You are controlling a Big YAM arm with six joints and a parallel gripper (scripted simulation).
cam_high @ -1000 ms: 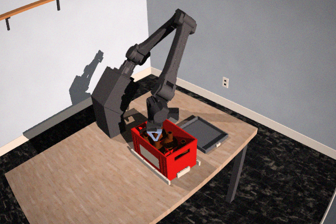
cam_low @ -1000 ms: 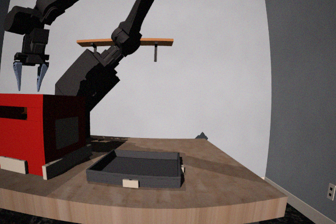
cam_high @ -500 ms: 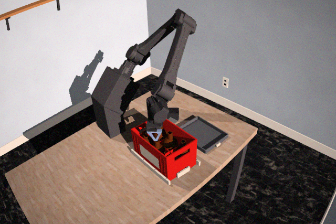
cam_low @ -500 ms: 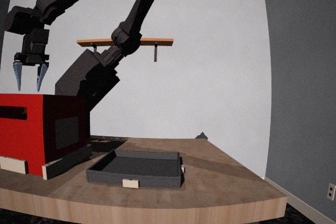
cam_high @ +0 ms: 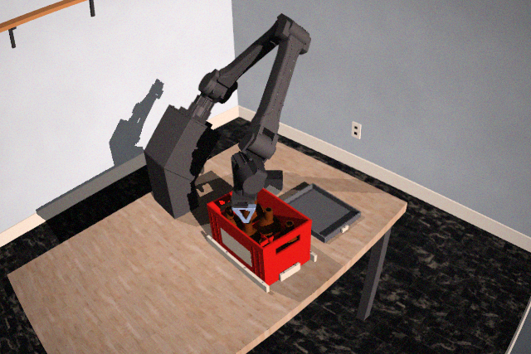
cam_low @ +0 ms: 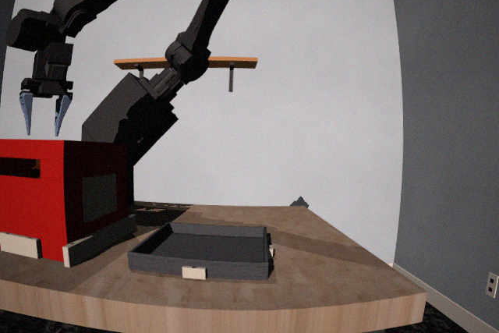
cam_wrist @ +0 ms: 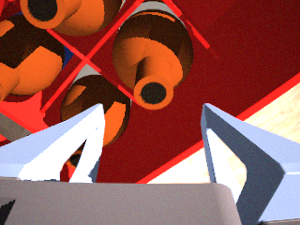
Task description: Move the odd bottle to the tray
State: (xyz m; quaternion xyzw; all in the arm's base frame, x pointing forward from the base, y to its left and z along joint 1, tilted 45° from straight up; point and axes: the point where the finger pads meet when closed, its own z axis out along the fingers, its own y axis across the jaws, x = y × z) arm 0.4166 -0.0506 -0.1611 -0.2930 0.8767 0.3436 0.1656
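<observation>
My gripper is now 4 cm to the right of the red crate and 11 cm above it. Also, from my hand: dark grey tray: 2 cm ahead, 32 cm to the left, 18 cm below.
</observation>
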